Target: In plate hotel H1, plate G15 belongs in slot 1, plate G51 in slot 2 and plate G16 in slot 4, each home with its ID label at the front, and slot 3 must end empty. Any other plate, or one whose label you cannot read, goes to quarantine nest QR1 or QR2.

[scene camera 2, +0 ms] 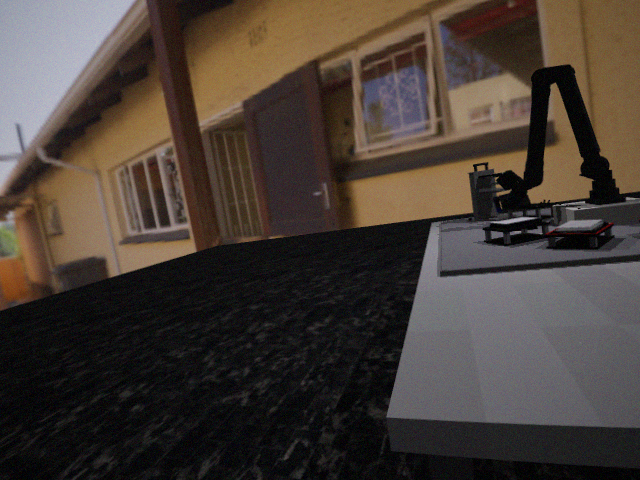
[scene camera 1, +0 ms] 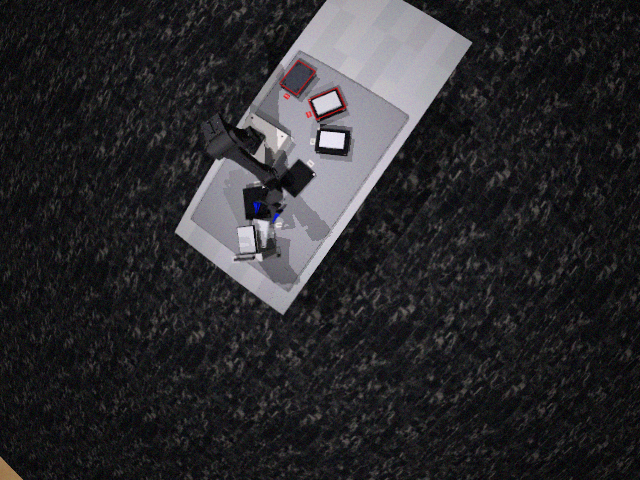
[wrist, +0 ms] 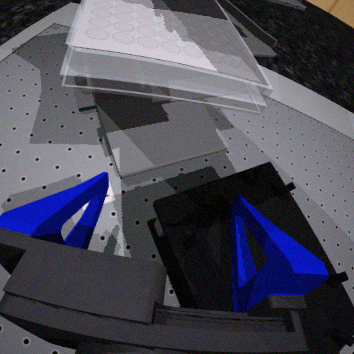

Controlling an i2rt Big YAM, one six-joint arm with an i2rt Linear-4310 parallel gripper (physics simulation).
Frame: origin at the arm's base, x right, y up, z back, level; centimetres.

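Seen in the pictures: gripper, fingertip midpoint: (scene camera 2: 507, 206) (scene camera 1: 264, 218) (wrist: 171, 189); arm's base, origin of the base link: (scene camera 2: 604, 202) (scene camera 1: 253, 142).
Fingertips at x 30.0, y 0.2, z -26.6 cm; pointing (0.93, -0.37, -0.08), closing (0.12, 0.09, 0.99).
Offsets run from my fingertips to a thing's top centre. "*": to the spot under its first point. Level surfaces: height alone.
Plate hotel H1 @(* dz -6.3, dx +16.0, dy +18.4 cm) (scene camera 1: 245, 256) (scene camera 2: 483, 193) stands at the near left end of the mat. A clear plate with round wells @(* dz -2.9, dx +0.9, dy +9.3 cm) (wrist: 150, 42) shows at hotel level in the wrist view, above a grey shelf or base @(dy -5.5 cm) (wrist: 170, 145). I cannot tell its slot. My gripper (scene camera 1: 266, 212) (wrist: 171, 189) is open and empty, short of that plate, with its right finger over a black nest @(dz +8.7, dx -3.8, dy +1.3 cm) (scene camera 1: 253, 201) (wrist: 195, 240). A white-topped plate @(dz -8.1, dx -51.0, dy +0.1 cm) (scene camera 1: 332, 140) (scene camera 2: 514, 221) sits on another black nest. Another white-topped plate @(dz +5.0, dx -66.4, dy -0.9 cm) (scene camera 1: 326, 102) (scene camera 2: 577, 225) sits on a red-edged quarantine nest @(* dz +5.1, dx -57.7, dy -2.3 cm) (scene camera 1: 317, 117). No plate label is readable.
A second red-edged nest @(dz +26.3, dx -71.2, dy -1.7 cm) (scene camera 1: 298, 77) has a dark top and shows no plate. Another dark nest @(dz -2.0, dx -25.7, dy -4.5 cm) (scene camera 1: 298, 178) lies beside the arm's forearm. The arm stands on a pale base (scene camera 1: 279, 138) at the mat's edge. The grey mat @(dy -6.3 cm) (scene camera 1: 361, 139) (scene camera 2: 491, 258) lies on a pale table @(dy -7.6 cm) (scene camera 1: 387, 41) (scene camera 2: 506, 351).
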